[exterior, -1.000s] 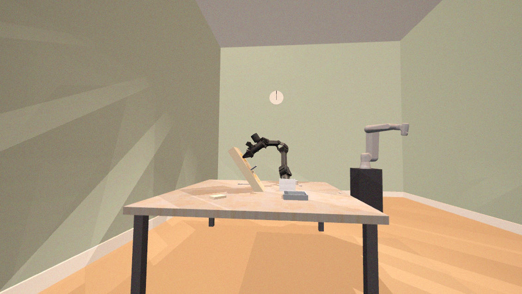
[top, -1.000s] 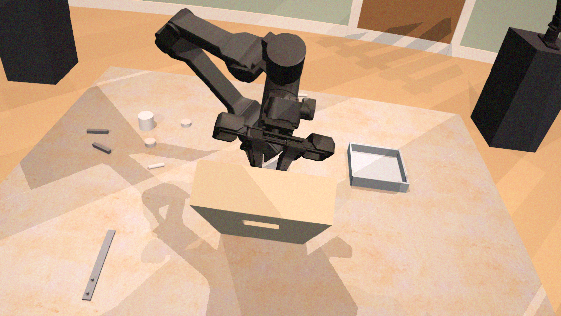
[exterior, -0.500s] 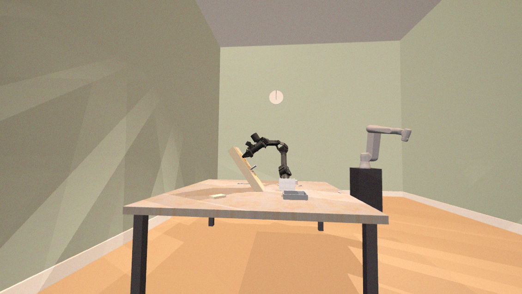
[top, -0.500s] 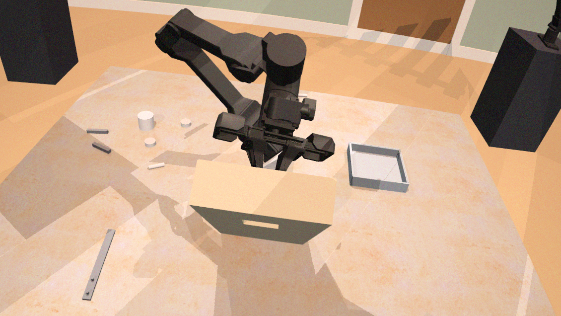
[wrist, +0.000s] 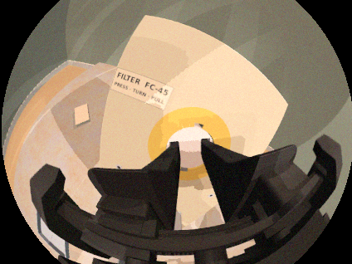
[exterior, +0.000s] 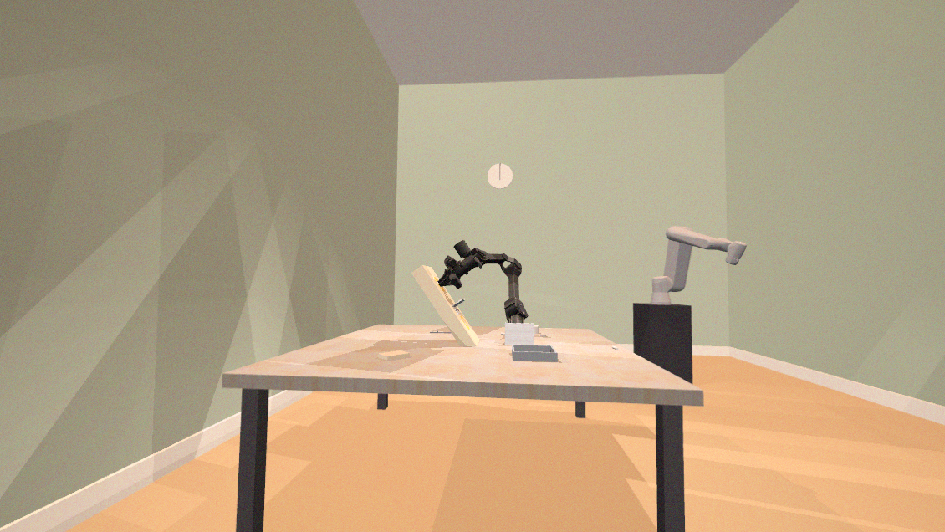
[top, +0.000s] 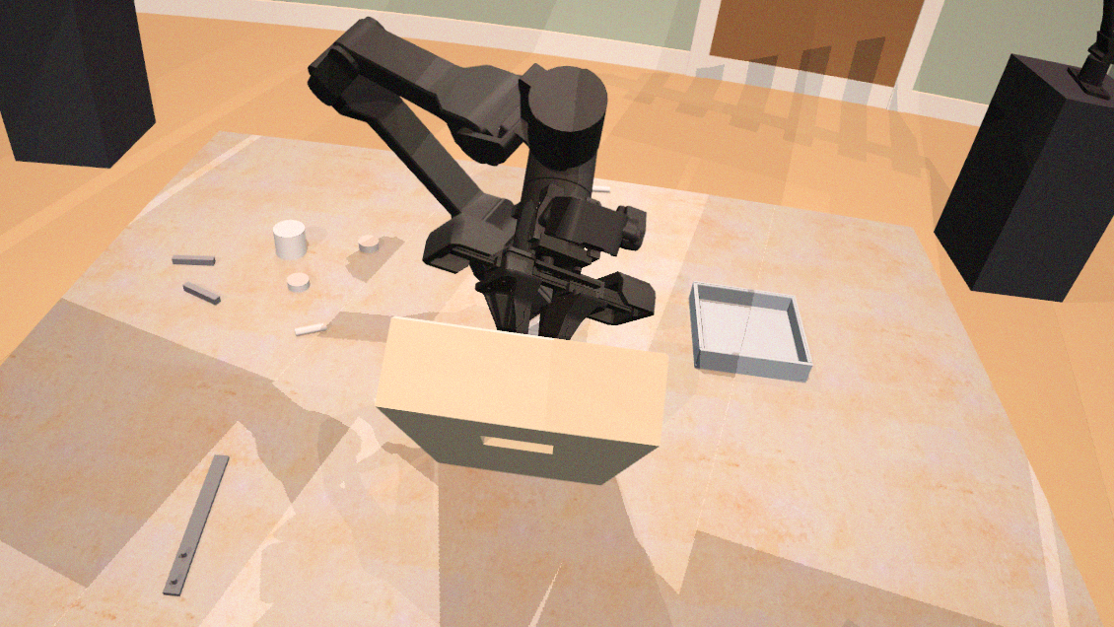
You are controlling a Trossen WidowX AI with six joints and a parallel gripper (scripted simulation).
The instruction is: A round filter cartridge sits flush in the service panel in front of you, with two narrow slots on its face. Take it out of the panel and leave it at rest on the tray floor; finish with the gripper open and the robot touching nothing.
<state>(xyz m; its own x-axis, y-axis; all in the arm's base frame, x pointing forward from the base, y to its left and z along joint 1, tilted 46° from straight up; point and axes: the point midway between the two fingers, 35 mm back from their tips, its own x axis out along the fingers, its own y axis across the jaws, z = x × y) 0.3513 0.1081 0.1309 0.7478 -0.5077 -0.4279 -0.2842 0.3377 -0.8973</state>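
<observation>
Right now my gripper tip is 10 mm short of the round filter cartridge and 10 mm above it. From my gripper tip the other things lie so: tan service panel (80 mm below, 40 mm behind); then grey tray (390 mm behind, 300 mm to the left, 250 mm below).
</observation>
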